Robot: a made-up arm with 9 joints. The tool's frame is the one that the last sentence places.
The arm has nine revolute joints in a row. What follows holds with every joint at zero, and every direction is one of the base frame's.
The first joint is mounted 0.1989 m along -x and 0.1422 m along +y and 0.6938 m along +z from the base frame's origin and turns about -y.
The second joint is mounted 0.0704 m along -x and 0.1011 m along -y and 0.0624 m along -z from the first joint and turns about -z.
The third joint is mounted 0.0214 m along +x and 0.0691 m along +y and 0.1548 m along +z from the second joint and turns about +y.
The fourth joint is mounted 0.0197 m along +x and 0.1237 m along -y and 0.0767 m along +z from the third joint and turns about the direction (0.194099, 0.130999, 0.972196).
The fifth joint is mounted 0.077 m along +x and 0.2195 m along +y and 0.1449 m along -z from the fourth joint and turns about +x.
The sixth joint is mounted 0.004 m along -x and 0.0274 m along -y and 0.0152 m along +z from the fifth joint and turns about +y.
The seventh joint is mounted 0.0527 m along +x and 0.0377 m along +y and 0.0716 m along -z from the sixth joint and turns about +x.
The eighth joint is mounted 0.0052 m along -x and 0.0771 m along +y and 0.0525 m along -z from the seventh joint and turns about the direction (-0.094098, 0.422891, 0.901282).
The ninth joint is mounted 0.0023 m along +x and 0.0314 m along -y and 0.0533 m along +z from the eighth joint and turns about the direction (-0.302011, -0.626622, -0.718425).
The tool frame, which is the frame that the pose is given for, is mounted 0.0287 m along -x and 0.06 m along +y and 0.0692 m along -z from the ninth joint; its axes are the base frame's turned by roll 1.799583, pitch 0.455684 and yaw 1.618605 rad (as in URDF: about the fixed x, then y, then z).
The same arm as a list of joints. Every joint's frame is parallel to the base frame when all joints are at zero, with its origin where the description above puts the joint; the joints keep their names.
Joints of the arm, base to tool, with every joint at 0 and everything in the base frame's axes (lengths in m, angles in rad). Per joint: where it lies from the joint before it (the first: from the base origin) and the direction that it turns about. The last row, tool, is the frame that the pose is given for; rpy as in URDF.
joint 1: axis -y xyz -0.1989 0.1422 0.6938
joint 2: axis -z xyz -0.0704 -0.1011 -0.0624
joint 3: axis +y xyz 0.0214 0.0691 0.1548
joint 4: axis 0.194099 0.130999 0.972196 xyz 0.0197 -0.1237 0.0767
joint 5: axis +x xyz 0.077 0.2195 -0.1449
joint 6: axis +y xyz -0.004 -0.0274 0.0152
joint 7: axis +x xyz 0.0527 0.0377 -0.0716
joint 8: axis -0.094098 0.422891 0.901282 xyz -0.0052 0.0771 -0.0525
joint 9: axis -0.302011 -0.626622 -0.718425 xyz 0.0023 -0.0314 0.0533
tool: xyz -0.0287 0.06 -0.0692 rpy 1.7996 0.4557 1.6186

